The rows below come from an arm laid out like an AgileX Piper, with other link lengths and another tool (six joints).
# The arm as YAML. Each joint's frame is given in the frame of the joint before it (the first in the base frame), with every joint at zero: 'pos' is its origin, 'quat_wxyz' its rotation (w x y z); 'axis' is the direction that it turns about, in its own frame. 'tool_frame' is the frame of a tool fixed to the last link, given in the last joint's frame.
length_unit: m
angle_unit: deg
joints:
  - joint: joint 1
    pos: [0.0, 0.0, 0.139]
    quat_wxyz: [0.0, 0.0, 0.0, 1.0]
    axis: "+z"
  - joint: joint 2
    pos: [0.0, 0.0, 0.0]
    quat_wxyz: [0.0, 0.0, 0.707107, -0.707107]
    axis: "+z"
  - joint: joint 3
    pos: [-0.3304, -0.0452, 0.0]
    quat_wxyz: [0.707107, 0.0, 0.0, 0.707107]
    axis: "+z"
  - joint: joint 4
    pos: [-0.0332, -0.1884, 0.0]
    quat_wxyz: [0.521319, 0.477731, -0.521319, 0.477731]
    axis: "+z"
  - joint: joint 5
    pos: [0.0, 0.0, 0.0]
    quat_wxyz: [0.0, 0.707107, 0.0, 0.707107]
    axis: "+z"
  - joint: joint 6
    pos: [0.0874, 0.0, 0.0]
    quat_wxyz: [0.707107, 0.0, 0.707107, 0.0]
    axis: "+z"
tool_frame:
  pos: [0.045, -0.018, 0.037]
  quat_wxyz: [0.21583, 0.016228, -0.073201, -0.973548]
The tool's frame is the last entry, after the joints.
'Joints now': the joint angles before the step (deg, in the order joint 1, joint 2, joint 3, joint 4, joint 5, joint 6). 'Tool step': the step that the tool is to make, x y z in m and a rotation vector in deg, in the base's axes. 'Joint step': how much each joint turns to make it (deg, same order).
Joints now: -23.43 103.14 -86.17 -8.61 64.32 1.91
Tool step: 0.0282 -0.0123 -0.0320 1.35 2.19 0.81
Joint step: -0.24 6.96 -3.05 0.54 -1.51 -1.00
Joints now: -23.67 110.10 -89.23 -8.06 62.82 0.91
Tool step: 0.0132 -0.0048 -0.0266 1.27 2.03 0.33
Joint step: 0.00 4.19 -0.40 0.35 -1.47 -0.25
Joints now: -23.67 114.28 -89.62 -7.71 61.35 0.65
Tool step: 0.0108 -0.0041 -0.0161 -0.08 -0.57 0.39
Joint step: 0.00 2.55 0.00 0.01 -3.13 0.00
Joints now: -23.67 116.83 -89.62 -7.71 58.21 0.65
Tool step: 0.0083 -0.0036 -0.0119 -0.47 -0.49 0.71
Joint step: 0.00 1.92 0.01 -0.36 -2.61 -0.25
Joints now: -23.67 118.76 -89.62 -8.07 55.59 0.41
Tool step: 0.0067 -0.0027 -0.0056 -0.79 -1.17 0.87
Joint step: 0.01 1.04 0.01 -0.36 -2.51 -0.40
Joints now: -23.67 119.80 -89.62 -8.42 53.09 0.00
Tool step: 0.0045 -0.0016 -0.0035 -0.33 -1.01 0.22
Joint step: -0.01 0.69 -0.11 0.00 -1.65 -0.01
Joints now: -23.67 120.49 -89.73 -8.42 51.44 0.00
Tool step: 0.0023 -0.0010 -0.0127 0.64 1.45 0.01
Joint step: 0.00 1.69 -0.02 0.00 -0.09 0.00
